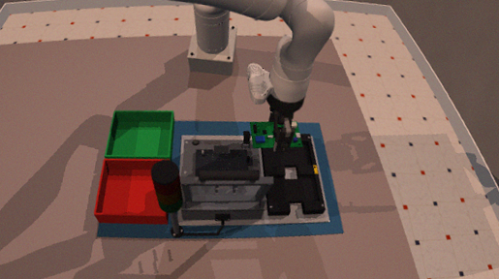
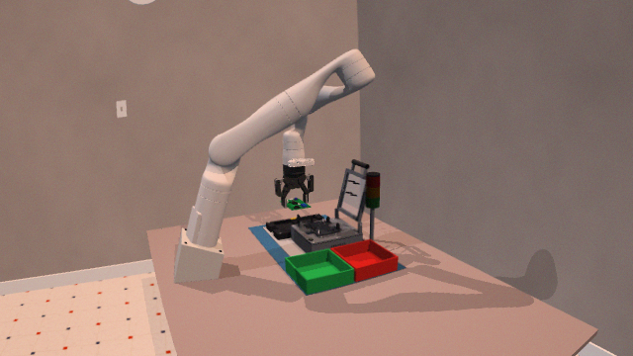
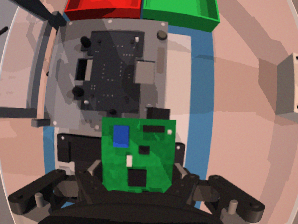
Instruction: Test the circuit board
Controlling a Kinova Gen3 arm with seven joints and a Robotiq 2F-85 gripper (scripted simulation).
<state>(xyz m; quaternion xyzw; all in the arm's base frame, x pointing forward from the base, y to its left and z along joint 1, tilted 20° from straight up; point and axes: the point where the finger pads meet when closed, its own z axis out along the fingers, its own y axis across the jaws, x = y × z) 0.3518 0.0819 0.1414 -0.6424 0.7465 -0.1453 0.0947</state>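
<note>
The tester lid is 15 cm to the right of my hand, 14 cm ahead of it and 6 cm above it. Also, from my hand: green bin 30 cm to the right, 12 cm behind, 11 cm below; red bin 33 cm to the right, 11 cm below, 2 cm ahead; green circuit board right at my hand.
</note>
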